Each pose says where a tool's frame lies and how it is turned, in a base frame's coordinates. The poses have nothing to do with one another.
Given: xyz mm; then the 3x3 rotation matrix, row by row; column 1 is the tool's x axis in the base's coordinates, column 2 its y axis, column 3 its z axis. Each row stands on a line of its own.
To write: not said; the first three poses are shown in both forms.
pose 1, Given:
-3 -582 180
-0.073 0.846 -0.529
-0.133 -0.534 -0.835
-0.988 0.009 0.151
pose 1, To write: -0.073 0.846 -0.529 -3; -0.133 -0.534 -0.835 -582; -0.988 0.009 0.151 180; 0 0 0 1
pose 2, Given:
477 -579 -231
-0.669 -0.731 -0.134
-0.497 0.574 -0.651
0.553 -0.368 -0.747
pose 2, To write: -0.669 -0.731 -0.134 477; -0.497 0.574 -0.651 -579; 0.553 -0.368 -0.747 -231; 0 0 0 1
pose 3, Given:
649 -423 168
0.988 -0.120 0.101
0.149 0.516 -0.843
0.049 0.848 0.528
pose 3, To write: 0.988 -0.120 0.101 649; 0.149 0.516 -0.843 -423; 0.049 0.848 0.528 168; 0 0 0 1
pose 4, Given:
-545 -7 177
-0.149 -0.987 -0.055
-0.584 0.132 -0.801
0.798 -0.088 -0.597
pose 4, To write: -0.149 -0.987 -0.055 -545; -0.584 0.132 -0.801 -7; 0.798 -0.088 -0.597 177; 0 0 0 1
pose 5, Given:
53 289 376
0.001 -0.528 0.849
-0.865 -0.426 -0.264
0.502 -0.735 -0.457
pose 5, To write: 0.001 -0.528 0.849 53; -0.865 -0.426 -0.264 289; 0.502 -0.735 -0.457 376; 0 0 0 1
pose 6, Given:
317 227 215
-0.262 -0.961 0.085
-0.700 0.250 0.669
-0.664 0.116 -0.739
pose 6, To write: -0.262 -0.961 0.085 317; -0.700 0.250 0.669 227; -0.664 0.116 -0.739 215; 0 0 0 1
